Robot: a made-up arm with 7 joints. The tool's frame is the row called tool.
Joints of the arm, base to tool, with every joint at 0 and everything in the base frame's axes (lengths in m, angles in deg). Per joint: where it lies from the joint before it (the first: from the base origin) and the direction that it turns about. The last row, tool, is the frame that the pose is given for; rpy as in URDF.
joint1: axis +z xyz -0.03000 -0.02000 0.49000
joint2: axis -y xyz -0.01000 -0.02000 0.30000
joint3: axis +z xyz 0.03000 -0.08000 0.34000
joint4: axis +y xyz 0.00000 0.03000 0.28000
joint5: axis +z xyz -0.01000 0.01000 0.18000
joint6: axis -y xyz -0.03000 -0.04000 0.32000
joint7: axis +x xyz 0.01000 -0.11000 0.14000
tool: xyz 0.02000 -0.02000 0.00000 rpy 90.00 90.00 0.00
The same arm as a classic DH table. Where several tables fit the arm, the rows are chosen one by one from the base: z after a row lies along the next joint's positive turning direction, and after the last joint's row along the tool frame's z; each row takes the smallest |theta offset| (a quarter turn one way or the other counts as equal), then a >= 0, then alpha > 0; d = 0 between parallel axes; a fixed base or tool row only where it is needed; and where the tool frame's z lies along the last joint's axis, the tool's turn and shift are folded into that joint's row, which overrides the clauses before.
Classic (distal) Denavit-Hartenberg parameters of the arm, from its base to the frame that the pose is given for. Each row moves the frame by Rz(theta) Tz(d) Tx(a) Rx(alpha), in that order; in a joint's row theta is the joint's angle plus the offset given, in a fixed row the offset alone. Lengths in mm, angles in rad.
base (fixed): a -36.1, alpha 0.0000, d 0.0, theta offset 0.5880
joint1: a -10.0, alpha 1.5708, d 790.0, theta offset -0.5880
joint2: a 30.0, alpha -1.5708, d 100.0, theta offset 0.0000
joint3: a 0.0, alpha -1.5708, d 620.0, theta offset 0.0000
joint4: a -10.0, alpha 1.5708, d 40.0, theta offset 0.0000
joint5: a -30.0, alpha 1.5708, d 500.0, theta offset 0.0000
joint6: a 140.0, alpha 1.5708, d 150.0, theta offset 1.5708
joint7: a 0.0, alpha -1.5708, d 30.0, theta offset 0.0000
tool (fixed): a 0.0, alpha 0.0000, d 20.0, theta offset 3.1416

